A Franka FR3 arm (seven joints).
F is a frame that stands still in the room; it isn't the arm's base.
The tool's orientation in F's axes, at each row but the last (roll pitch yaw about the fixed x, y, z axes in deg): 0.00 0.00 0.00; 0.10 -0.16 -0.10; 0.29 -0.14 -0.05; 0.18 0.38 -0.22; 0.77 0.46 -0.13; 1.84 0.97 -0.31; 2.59 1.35 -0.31; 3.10 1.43 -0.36
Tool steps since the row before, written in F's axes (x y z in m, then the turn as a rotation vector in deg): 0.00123 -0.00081 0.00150 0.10 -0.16 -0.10; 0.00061 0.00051 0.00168 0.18 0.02 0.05; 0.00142 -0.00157 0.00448 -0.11 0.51 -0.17; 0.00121 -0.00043 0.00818 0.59 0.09 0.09; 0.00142 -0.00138 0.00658 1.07 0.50 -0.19; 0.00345 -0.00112 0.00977 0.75 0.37 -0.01; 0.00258 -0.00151 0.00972 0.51 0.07 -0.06; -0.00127 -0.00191 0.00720 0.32 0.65 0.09
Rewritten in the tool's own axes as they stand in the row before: 0.00123 -0.00081 0.00150 0.10 -0.16 -0.10; 0.00061 0.00051 0.00168 0.18 0.02 0.05; 0.00143 -0.00155 0.00448 -0.11 0.51 -0.17; 0.00116 -0.00040 0.00819 0.59 0.09 0.09; 0.00137 -0.00129 0.00661 1.07 0.50 -0.19; 0.00329 -0.00079 0.00986 0.75 0.37 -0.01; 0.00236 -0.00105 0.00984 0.51 0.07 -0.05; -0.00144 -0.00153 0.00726 0.31 0.66 0.06
